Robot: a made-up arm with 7 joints.
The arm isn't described. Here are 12 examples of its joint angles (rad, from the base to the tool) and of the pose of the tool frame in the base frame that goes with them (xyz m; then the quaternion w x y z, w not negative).
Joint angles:
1: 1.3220 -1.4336 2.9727 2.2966 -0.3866 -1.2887 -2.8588
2: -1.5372 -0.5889 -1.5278 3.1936 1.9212 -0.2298 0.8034
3: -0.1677 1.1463 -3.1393 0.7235 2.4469 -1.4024 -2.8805
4: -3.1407 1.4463 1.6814 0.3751 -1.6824 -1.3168 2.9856
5: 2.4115 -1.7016 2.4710 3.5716 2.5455 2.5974 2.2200
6: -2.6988 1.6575 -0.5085 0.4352 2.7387 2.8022 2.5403
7: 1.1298 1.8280 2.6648 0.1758 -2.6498 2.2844 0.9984
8: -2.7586 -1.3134 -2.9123 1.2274 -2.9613 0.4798 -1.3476
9: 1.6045 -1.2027 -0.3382 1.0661 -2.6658 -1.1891 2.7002
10: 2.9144 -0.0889 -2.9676 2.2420 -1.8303 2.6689 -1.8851
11: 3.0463 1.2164 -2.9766 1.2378 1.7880 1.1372 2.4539
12: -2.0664 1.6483 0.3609 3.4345 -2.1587 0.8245 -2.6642
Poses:
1: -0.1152 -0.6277 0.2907 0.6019 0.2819 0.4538 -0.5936
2: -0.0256 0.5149 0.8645 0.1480 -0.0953 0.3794 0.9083
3: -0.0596 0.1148 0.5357 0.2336 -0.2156 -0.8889 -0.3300
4: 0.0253 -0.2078 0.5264 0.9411 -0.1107 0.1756 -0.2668
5: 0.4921 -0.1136 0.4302 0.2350 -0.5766 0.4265 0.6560
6: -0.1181 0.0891 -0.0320 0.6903 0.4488 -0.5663 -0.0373
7: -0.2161 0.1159 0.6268 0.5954 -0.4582 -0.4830 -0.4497
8: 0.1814 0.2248 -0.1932 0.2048 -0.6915 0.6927 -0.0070
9: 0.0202 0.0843 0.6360 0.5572 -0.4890 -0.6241 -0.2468
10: 0.2444 -0.1831 0.8385 0.1648 0.8291 0.1116 -0.5224
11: 0.0573 0.1737 0.9328 0.5991 -0.3674 0.4602 0.5425
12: -0.4383 -0.6204 0.4492 0.3748 -0.4881 -0.3415 0.7104
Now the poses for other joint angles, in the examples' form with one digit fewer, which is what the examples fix.
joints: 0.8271 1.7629 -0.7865 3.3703 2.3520 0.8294 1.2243
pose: 0.419 0.650 0.291 0.515 -0.622 0.343 0.480
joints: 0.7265 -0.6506 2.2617 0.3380 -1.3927 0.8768 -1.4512
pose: -0.168 0.207 0.039 0.633 -0.761 0.137 -0.048
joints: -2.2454 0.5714 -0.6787 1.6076 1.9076 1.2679 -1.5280
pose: -0.619 -0.319 0.383 0.387 0.376 -0.660 0.524
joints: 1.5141 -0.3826 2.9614 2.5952 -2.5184 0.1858 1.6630
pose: -0.041 -0.567 0.869 0.907 0.327 -0.185 0.190
